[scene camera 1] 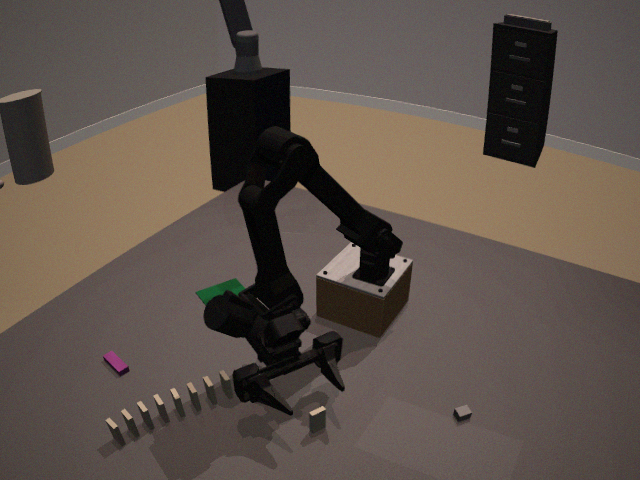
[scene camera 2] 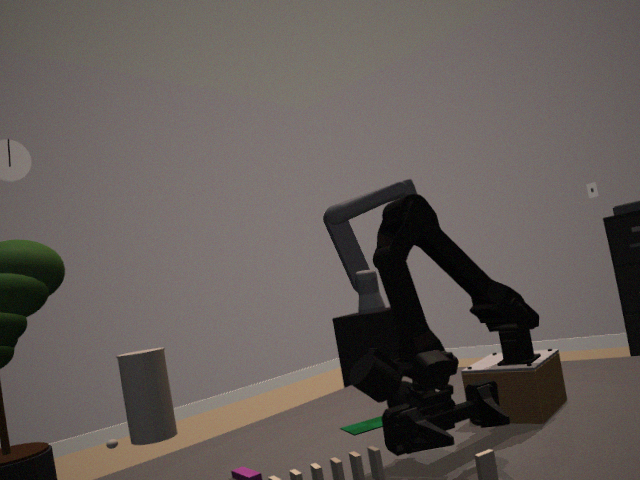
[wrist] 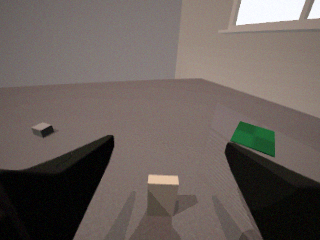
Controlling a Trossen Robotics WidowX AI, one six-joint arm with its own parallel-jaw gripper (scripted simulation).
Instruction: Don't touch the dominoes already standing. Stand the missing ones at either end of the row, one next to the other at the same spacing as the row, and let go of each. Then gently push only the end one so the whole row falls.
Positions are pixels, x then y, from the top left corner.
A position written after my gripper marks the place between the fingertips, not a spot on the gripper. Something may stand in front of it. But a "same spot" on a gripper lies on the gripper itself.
Labels:
My gripper shows in scene camera 1, in scene camera 2 and in the wrist view [170, 144]. One and the same spot on my gripper: [scene camera 2: 416, 434] is [scene camera 1: 262, 390].

